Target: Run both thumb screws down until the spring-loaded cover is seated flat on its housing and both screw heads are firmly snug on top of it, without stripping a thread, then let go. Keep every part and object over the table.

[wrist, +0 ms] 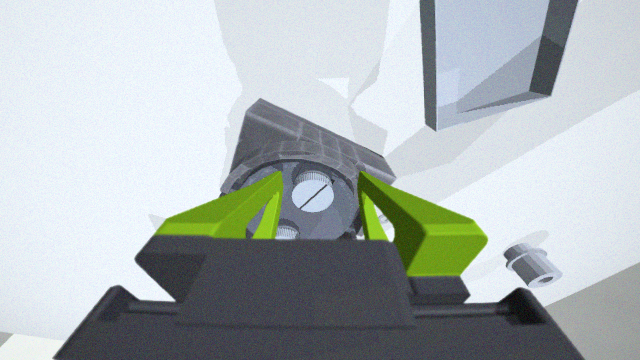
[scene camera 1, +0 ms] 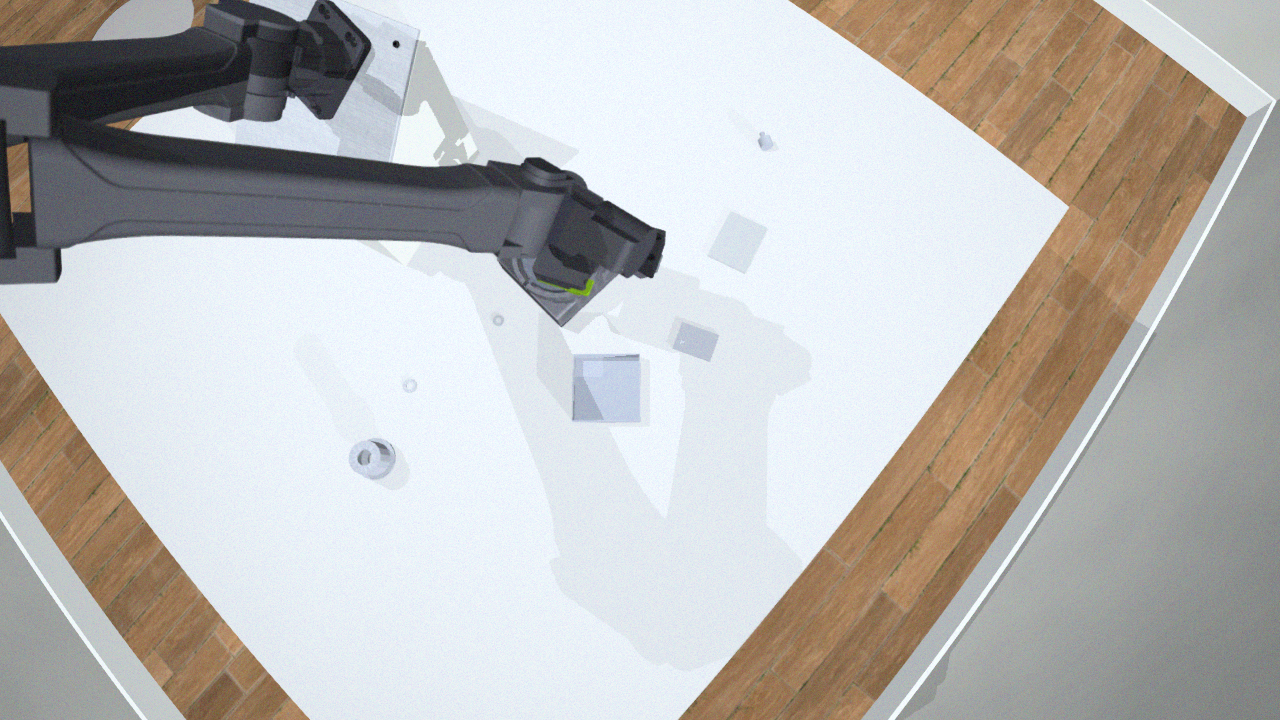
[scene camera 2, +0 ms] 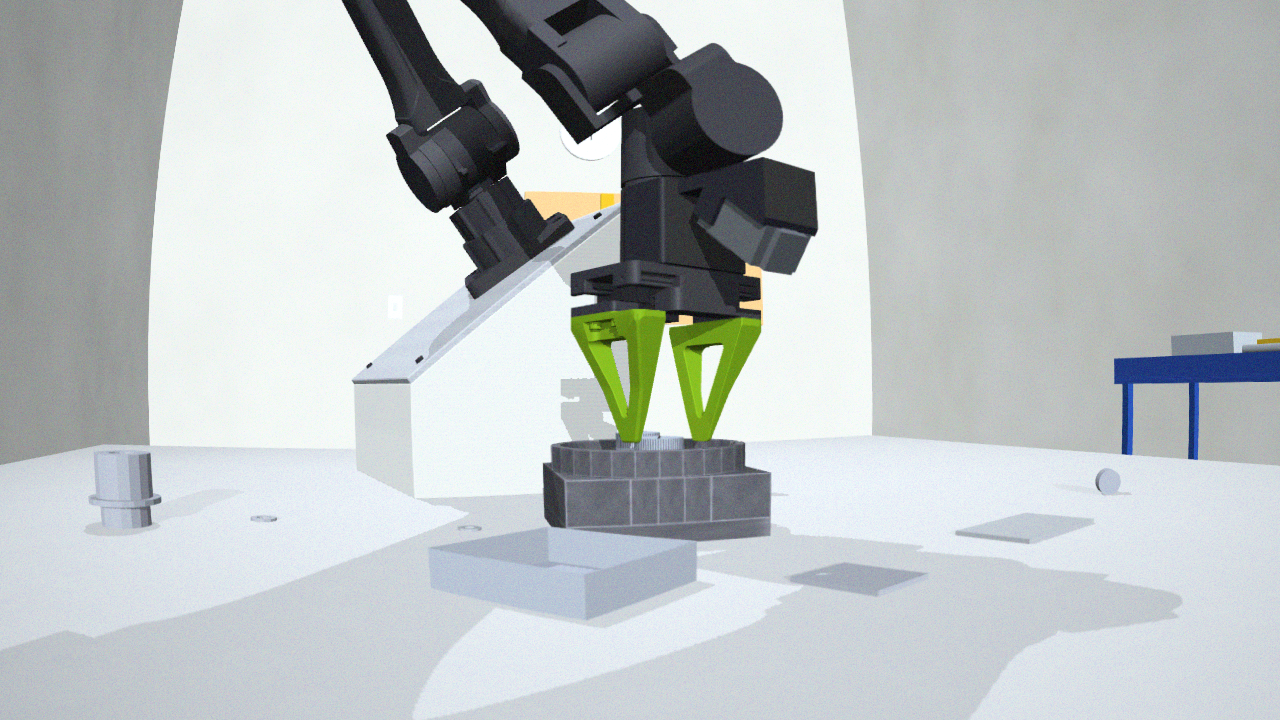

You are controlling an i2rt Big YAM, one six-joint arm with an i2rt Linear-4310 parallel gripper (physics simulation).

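Places are measured from the arm's base along level axes (x ahead, y left, z up), in millimetres.
Pixels of known places: gripper, fingertip midpoint: [wrist: 320, 178] [scene camera 1: 582, 274] [scene camera 2: 667, 442]; arm's base, link origin: [scene camera 1: 329, 61] [scene camera 2: 521, 259].
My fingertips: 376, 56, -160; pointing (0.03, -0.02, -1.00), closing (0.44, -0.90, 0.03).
For each thing: its top centre in the pictures, then the offset to it from my fingertips, as dx, dy, dz.
- dark grey housing, top centre: [scene camera 2: 648, 443] [wrist: 296, 219] [scene camera 1: 558, 253] -47, -1, -4
- cover, top centre: [wrist: 297, 214] -47, -1, -10
- open tray, top centre: [scene camera 2: 563, 547] [wrist: 502, 51] [scene camera 1: 606, 386] +123, -79, -40
- flanged cylinder, top centre: [scene camera 2: 122, 452] [scene camera 1: 364, 457] [wrist: 545, 280] -27, -369, -11
- small knob, top centre: [scene camera 2: 1107, 468] [scene camera 1: 765, 136] +18, +357, -40
The dark grey housing [scene camera 1: 563, 315] [scene camera 2: 657, 498] [wrist: 315, 131] stands on the table, a round wall on a square base. The cover [wrist: 327, 226] lies inside the wall; whether it is flat is hidden. One thumb screw [wrist: 312, 196], with a knurled side and slotted pale head, stands on the cover's tray side. The other thumb screw [wrist: 287, 232] is mostly hidden behind the gripper body. My gripper [scene camera 2: 666, 438] [wrist: 320, 178] is open, pointing down, its green fingertips on either side of the first screw's head with gaps. In scene camera 1 the arm hides the screws.
An open tray [scene camera 1: 606, 389] [scene camera 2: 640, 582] [wrist: 492, 60] is near the housing. Two thin plates [scene camera 1: 737, 241] [scene camera 1: 696, 341], a flanged cylinder [scene camera 1: 372, 458] [scene camera 2: 123, 479], two small rings [scene camera 1: 498, 319] [scene camera 1: 409, 385] and a small knob [scene camera 1: 764, 141] lie around. A slanted-top box [scene camera 2: 501, 420] stands behind.
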